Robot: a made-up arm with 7 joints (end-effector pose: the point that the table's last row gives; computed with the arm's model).
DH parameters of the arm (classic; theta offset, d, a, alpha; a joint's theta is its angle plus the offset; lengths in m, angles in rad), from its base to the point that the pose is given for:
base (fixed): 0.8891 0 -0.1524 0
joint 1: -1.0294 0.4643 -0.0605 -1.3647
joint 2: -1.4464 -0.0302 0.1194 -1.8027
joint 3: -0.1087 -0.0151 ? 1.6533
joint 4: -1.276 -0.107 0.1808 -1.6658
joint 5: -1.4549 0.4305 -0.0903 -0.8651
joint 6: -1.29 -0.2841 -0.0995 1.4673
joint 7: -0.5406 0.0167 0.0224 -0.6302
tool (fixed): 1.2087 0.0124 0 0
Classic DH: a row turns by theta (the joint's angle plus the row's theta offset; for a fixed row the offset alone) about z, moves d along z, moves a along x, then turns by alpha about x.
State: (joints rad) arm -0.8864 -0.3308 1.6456 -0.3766 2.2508 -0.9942 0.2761
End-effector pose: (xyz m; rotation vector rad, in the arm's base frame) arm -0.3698 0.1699 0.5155 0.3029 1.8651 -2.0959
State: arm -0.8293 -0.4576 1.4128 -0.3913 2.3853 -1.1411 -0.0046
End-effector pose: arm -0.3838 0.1995 0.4734 0.1107 -1.5880 2.6743
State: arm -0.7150 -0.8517 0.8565 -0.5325 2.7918 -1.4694 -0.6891
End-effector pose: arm -0.3609 0.2155 0.2479 0.3387 0.0932 2.0496
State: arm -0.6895 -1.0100 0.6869 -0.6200 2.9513 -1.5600 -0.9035
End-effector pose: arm -0.3248 0.1725 0.1515 0.2172 0.4672 1.6147
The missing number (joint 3, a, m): -0.0721
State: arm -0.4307 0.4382 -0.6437 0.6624 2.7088 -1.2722 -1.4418
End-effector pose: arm 0.0549 -0.1157 0.8249 -1.9794 -1.3525 -0.2575
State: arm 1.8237 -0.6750 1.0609 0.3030 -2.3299 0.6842 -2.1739
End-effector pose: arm 0.2904 -0.5298 0.3561 0.1923 2.1917 -0.4563
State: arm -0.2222 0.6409 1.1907 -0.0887 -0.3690 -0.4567 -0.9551
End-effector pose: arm -0.3095 -0.2631 0.3997 2.2993 -0.4933 -0.8976
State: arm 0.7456 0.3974 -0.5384 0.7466 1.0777 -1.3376 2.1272
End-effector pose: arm 0.0304 -0.0135 0.5939 0.4345 -0.8780 1.4666
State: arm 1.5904 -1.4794 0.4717 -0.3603 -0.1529 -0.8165 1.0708
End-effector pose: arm 0.0984 -0.3741 0.3513 -1.5645 2.5819 0.1998
